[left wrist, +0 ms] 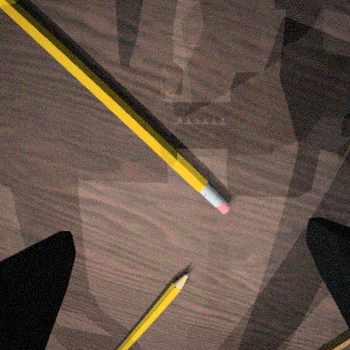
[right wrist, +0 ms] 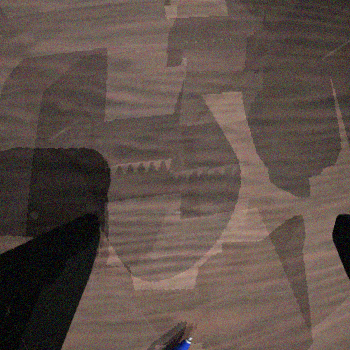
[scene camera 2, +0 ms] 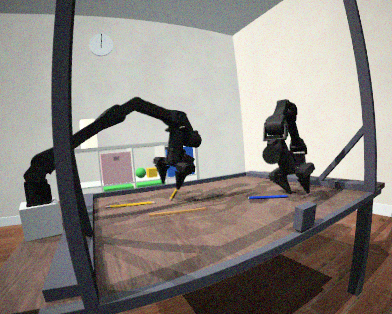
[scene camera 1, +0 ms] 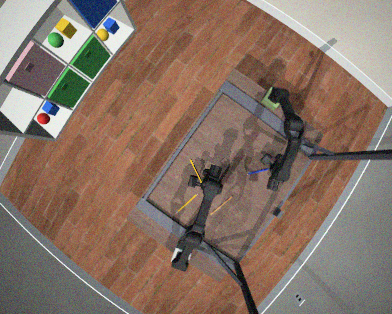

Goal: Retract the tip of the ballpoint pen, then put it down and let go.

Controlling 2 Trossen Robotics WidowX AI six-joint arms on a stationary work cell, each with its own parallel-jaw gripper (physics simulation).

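Frame: origin at the left arm's base, x ahead, y down, z left, level; metres.
Seen in the pictures: left gripper, fingertip midpoint: (left wrist: 191, 237) (scene camera 2: 170, 186); right gripper, fingertip midpoint: (right wrist: 219, 227) (scene camera 2: 299, 193); left arm's base at its link origin: (scene camera 2: 38, 203) (scene camera 1: 181, 257); right arm's base at its link origin: (scene camera 1: 274, 97).
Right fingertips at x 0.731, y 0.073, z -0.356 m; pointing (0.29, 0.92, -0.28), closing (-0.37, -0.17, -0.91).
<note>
Pixels of each thing's middle, then the offset from my right fingertips to it.
- blue ballpoint pen at the middle of its body: (scene camera 2: 268, 197) (scene camera 1: 258, 171) dx -0.075, dy +0.004, dz +0.087 m
- yellow pencil with a pink eraser, body centre: (left wrist: 92, 82) (scene camera 2: 173, 194) (scene camera 1: 197, 173) dx -0.218, dy +0.005, dz +0.444 m
- second yellow pencil at the middle of its body: (left wrist: 136, 332) (scene camera 2: 130, 204) (scene camera 1: 187, 203) dx -0.417, dy +0.005, dz +0.437 m
- orange-brown stick at the middle of its body: (scene camera 2: 177, 212) (scene camera 1: 221, 205) dx -0.357, dy +0.005, dz +0.231 m
- grey block at the middle of its body: (scene camera 2: 304, 216) dx -0.280, dy -0.023, dz -0.126 m
The blue ballpoint pen (scene camera 1: 257, 171) (scene camera 2: 268, 197) (right wrist: 184, 345) lies on the table. In the right wrist view its small silvery tip shows at the bottom edge, and the rest of the pen is out of that view. My right gripper (scene camera 2: 298, 191) (right wrist: 219, 227) is open and empty, low over the table by one end of the pen. My left gripper (scene camera 2: 171, 185) (left wrist: 191, 237) is open and empty, above the table near the yellow pencils.
A yellow pencil with a pink eraser (scene camera 1: 195, 170) (scene camera 2: 173, 194) (left wrist: 107, 100) lies near the left gripper. A second yellow pencil (scene camera 1: 186, 203) (scene camera 2: 130, 204) (left wrist: 152, 313) and an orange-brown stick (scene camera 1: 221, 205) (scene camera 2: 177, 212) lie nearby. A grey block (scene camera 2: 304, 217) stands at the table edge.
</note>
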